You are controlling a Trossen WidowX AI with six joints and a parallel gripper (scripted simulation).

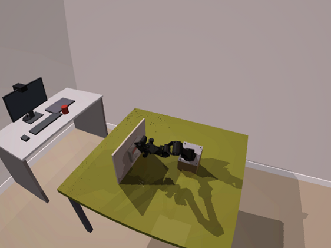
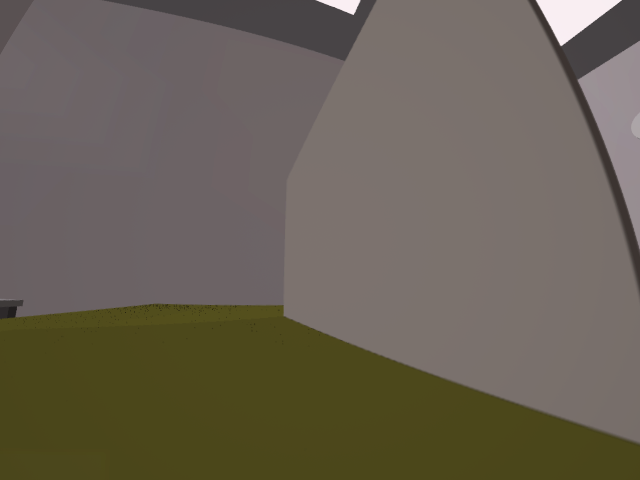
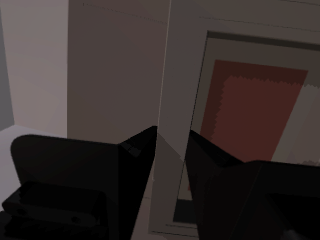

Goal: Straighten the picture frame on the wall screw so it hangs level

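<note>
My gripper tip is now 50 mm above the picture frame and 10 mm short of it. Also, from my gripper tip: wall panel 60 mm below, 20 mm ahead, 10 mm to the left.
</note>
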